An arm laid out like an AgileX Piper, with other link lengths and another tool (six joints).
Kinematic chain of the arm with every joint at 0, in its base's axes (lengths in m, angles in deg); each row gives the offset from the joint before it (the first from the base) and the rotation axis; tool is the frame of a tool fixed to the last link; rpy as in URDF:
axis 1: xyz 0 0 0.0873 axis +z
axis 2: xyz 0 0 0 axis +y
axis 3: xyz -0.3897 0 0.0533 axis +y
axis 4: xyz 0.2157 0 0.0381 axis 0.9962 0 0.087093
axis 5: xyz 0 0 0 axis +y
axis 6: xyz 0.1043 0 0.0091 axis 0.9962 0 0.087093
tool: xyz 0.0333 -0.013 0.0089 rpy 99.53 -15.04 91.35
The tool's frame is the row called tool.
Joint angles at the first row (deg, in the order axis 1, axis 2, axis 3, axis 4, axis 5, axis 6):
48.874, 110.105, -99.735, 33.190, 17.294, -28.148
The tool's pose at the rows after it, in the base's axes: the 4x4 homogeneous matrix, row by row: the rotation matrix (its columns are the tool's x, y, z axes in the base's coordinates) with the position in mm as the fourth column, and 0 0 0 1 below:
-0.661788 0.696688 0.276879 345.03; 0.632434 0.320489 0.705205 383.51; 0.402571 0.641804 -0.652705 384.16; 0 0 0 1
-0.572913 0.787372 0.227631 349.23; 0.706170 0.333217 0.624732 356.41; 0.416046 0.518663 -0.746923 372.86; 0 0 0 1
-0.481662 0.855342 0.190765 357.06; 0.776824 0.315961 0.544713 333.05; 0.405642 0.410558 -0.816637 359.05; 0 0 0 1
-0.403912 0.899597 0.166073 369.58; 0.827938 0.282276 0.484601 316.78; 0.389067 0.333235 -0.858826 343.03; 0 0 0 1
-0.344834 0.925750 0.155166 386.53; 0.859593 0.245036 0.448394 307.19; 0.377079 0.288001 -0.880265 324.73; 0 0 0 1
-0.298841 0.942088 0.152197 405.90; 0.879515 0.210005 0.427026 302.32; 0.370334 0.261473 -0.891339 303.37; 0 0 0 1
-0.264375 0.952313 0.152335 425.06; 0.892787 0.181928 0.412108 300.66; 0.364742 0.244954 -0.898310 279.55; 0 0 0 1
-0.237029 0.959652 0.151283 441.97; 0.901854 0.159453 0.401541 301.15; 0.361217 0.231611 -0.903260 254.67; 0 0 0 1
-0.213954 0.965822 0.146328 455.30; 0.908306 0.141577 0.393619 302.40; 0.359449 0.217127 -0.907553 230.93; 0 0 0 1
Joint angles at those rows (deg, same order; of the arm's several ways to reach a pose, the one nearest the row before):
46.327, 108.287, -99.777, 26.352, 27.581, -18.091
43.836, 107.326, -99.820, 20.317, 36.370, -9.524
41.528, 107.363, -99.891, 16.033, 42.936, -3.511
39.422, 108.485, -99.993, 13.576, 46.534, 0.050
37.507, 110.480, -100.068, 12.485, 47.301, 1.761
35.854, 113.126, -100.139, 12.111, 46.274, 2.530
34.570, 116.133, -100.215, 12.010, 44.339, 2.782
33.658, 119.217, -100.293, 12.121, 42.111, 2.859
33.029, 122.061, -100.365, 12.405, 40.141, 2.896

